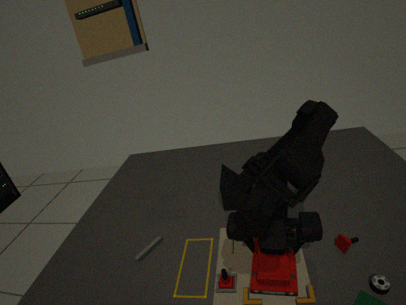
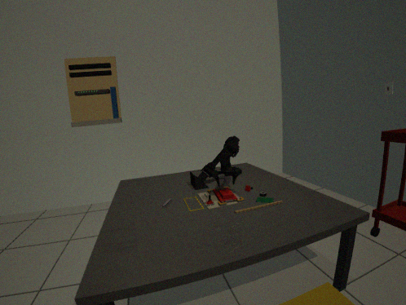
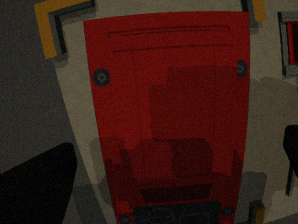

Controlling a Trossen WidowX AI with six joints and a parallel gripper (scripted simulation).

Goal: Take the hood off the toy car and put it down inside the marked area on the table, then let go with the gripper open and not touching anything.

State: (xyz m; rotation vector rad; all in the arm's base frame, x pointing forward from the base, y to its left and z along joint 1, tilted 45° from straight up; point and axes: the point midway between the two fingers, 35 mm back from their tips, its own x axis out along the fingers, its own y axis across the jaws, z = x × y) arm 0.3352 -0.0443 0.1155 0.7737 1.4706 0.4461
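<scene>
Now: gripper tip 1 cm past the red hood and 5 cm above it. The rest, counted from my gripper tip: black-and-white wheel (7 cm ahead, 23 cm to the left, 8 cm below); long wooden stick (19 cm ahead, 11 cm to the left, 9 cm below); green plate (13 cm ahead, 19 cm to the left, 9 cm below).
</scene>
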